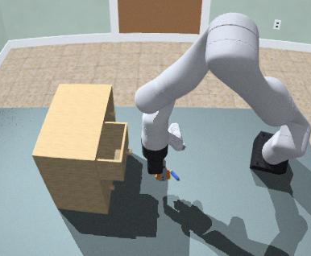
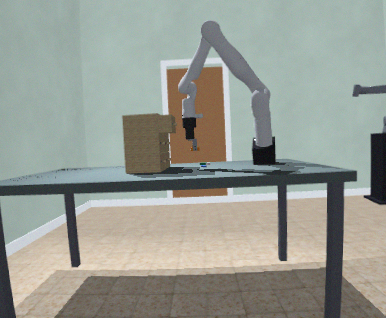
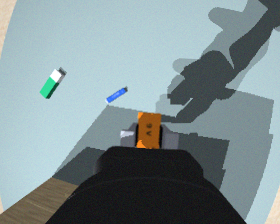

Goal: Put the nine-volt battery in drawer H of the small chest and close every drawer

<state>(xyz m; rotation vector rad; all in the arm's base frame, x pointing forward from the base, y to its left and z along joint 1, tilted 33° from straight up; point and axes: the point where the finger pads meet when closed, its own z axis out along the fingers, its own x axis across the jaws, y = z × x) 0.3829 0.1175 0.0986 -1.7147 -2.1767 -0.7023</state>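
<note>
Now: hand 110 mm above the blue cylinder, 80 mm to the left of it and 30 mm past it. The rest, counted from my hand: drawer: 190 mm ahead, 110 mm above, 50 mm to the left; nine-volt battery: 10 mm below, 10 mm ahead.
</note>
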